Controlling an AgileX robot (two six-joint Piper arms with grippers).
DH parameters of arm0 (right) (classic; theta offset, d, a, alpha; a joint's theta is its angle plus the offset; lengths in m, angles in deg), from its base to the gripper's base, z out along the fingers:
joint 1: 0 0.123 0 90
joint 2: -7.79 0 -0.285 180
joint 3: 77.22 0 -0.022 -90
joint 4: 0 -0.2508 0 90
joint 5: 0 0 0.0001 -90
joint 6: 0 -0.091 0 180
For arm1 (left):
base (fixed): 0 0 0 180
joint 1: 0 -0.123 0 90
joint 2: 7.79 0 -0.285 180
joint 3: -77.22 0 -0.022 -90
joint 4: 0 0.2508 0 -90
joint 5: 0 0 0.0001 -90
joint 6: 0 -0.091 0 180
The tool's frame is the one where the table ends.
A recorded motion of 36 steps. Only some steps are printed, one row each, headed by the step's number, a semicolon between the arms.
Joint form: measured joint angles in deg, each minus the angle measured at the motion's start. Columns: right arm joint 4, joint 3, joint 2, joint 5, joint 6, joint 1; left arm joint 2, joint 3, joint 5, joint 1, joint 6, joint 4.
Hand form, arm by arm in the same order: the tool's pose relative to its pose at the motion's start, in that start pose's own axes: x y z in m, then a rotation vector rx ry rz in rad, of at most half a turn. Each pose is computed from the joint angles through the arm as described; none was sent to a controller.
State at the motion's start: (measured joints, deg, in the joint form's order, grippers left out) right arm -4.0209 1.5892 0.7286 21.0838 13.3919 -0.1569; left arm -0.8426 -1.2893 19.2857 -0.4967 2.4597 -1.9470
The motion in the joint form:
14: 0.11 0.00 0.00 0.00 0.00 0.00; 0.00 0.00 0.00 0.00 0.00 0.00
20: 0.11 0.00 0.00 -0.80 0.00 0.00; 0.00 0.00 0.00 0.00 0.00 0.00
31: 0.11 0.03 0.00 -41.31 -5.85 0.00; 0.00 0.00 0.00 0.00 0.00 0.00
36: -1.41 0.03 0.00 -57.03 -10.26 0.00; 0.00 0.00 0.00 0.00 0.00 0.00
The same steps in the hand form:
14: 0.0000 -0.0001 0.0000 0.0007 0.0002 -0.0018; 0.0000 0.0000 0.0000 0.0000 0.0000 0.0000
20: -0.0012 -0.0004 0.0000 0.0039 -0.0134 -0.0018; 0.0000 0.0000 0.0000 0.0000 0.0000 0.0000
31: -0.0583 -0.0138 -0.0225 0.1310 -0.7088 0.0957; 0.0000 0.0000 0.0000 0.0000 0.0000 0.0000
36: -0.0739 -0.0189 -0.0413 0.1465 -0.9856 0.1895; 0.0000 0.0000 0.0000 0.0000 0.0000 0.0000

